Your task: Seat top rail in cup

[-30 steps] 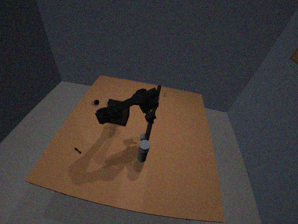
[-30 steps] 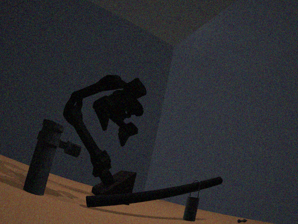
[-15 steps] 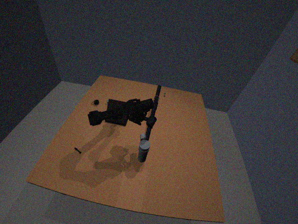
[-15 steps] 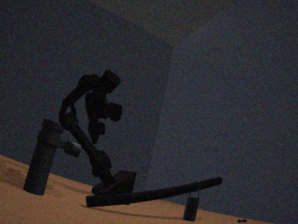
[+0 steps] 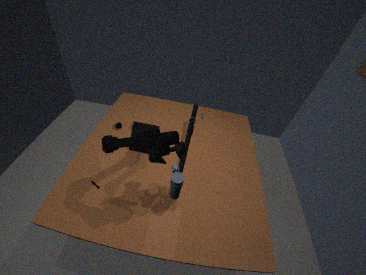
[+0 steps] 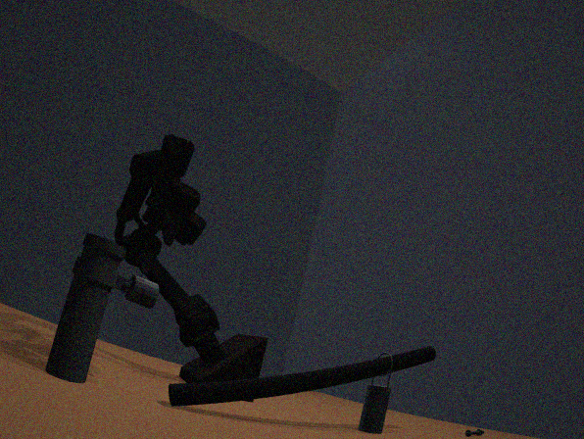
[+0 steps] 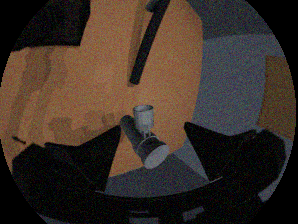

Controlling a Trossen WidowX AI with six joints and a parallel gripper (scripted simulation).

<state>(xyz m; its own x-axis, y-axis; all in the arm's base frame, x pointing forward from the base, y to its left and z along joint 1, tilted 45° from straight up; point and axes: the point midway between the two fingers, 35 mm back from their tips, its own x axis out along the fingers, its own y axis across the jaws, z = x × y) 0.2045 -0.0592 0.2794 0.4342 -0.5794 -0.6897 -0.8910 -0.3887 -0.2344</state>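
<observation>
My gripper tip is 20 mm short of the rail-end cup, 20 mm to the left of it and 60 mm above it. From my gripper tip the other things lie so: small dark bolt: 430 mm behind, 110 mm to the right, 210 mm below; then small dark round part: 490 mm behind, 390 mm to the left, 200 mm below; then short post: 100 mm ahead, 450 mm to the left, 110 mm below.
</observation>
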